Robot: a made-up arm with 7 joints. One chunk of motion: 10 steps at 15 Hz.
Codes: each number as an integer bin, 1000 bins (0 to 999) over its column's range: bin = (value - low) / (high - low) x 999, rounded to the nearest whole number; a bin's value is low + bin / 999 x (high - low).
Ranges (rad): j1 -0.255..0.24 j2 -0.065..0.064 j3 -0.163..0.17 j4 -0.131..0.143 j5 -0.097..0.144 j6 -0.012..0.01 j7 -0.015..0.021
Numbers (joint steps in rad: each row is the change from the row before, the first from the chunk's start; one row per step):
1: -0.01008 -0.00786 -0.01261 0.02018 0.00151 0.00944 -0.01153
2: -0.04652 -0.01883 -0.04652 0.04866 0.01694 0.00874 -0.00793
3: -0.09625 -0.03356 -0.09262 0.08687 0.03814 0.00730 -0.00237
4: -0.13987 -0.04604 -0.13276 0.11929 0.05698 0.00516 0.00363
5: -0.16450 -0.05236 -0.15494 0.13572 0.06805 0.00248 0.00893
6: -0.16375 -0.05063 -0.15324 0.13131 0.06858 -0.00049 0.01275
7: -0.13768 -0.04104 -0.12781 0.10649 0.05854 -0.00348 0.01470
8: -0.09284 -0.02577 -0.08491 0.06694 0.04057 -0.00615 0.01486
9: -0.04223 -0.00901 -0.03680 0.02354 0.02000 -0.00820 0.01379
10: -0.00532 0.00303 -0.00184 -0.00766 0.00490 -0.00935 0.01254
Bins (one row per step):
1: 494 443 451 551 408 974 96
2: 421 358 349 655 472 942 196
3: 320 243 211 794 560 876 350
4: 232 147 91 913 638 779 517
5: 183 98 24 972 684 658 664
6: 184 111 29 956 686 523 770
7: 237 186 106 866 645 387 824
8: 327 304 234 722 570 266 829
9: 429 434 379 563 485 173 799
10: 504 527 483 450 422 120 764

